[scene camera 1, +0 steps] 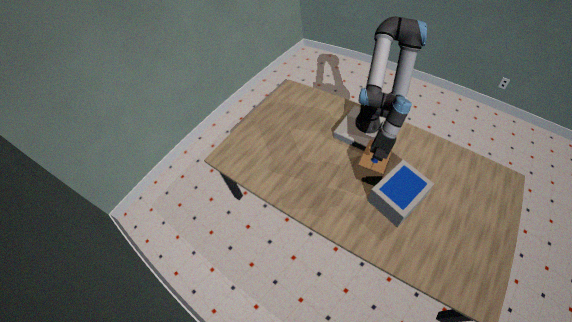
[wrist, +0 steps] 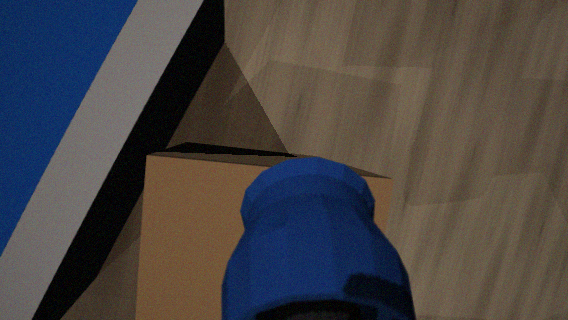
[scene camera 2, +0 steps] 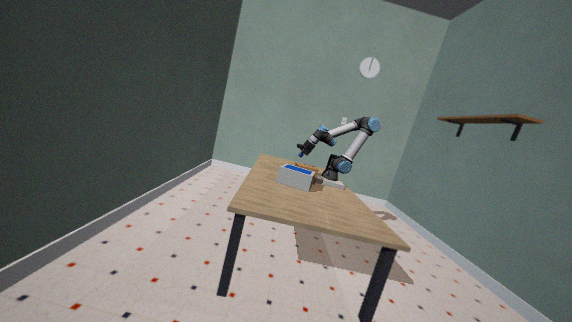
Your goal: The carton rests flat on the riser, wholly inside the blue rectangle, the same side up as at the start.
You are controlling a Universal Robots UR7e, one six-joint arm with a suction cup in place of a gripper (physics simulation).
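Seen in the pictures: end effector, tool point: [scene camera 1: 374, 160] [wrist: 307, 216] [scene camera 2: 299, 156]; arm's base, origin of the base link: [scene camera 1: 367, 124] [scene camera 2: 329, 178].
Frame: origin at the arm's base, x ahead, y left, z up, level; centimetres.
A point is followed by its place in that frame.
Observation:
A tan cardboard carton [scene camera 1: 365, 161] @[z 8.7, x 34.0, y 5.7 cm] [scene camera 2: 305, 165] @[z 8.3, x 29.0, y 7.0 cm] [wrist: 190, 230] @[z 8.7, x 34.6, y 13.8 cm] lies flat on the wooden table [scene camera 1: 288, 176] @[z -4.2, x 47.5, y -31.7 cm] [scene camera 2: 304, 207] @[z -4.3, x 47.7, y 71.3 cm], between the arm's base and the riser. The grey riser [scene camera 1: 385, 210] @[z 0.9, x 52.6, y 21.7 cm] [scene camera 2: 295, 181] @[z 0.5, x 44.6, y 36.5 cm] [wrist: 91, 151] @[z 7.7, x 38.3, y 18.4 cm] stands right beside it, and the blue rectangle [scene camera 1: 403, 186] @[z 7.7, x 41.3, y 26.7 cm] [scene camera 2: 299, 169] @[z 7.7, x 40.4, y 26.6 cm] [wrist: 47, 79] @[z 7.7, x 41.6, y 20.2 cm] on its top is bare. My suction cup [scene camera 1: 375, 160] [scene camera 2: 300, 154] [wrist: 309, 239] hangs some way above the carton's top, apart from it, and holds nothing. In the wrist view the cup hides part of the carton's right side.
The arm's grey base plate [scene camera 1: 347, 134] @[z 0.6, x 12.6, y -9.3 cm] [scene camera 2: 334, 184] @[z -1.8, x 0.8, y 13.9 cm] sits on the table just behind the carton. A narrow shadowed gap separates the carton from the riser's wall. A wall shelf [scene camera 2: 490, 119] hangs far to the right.

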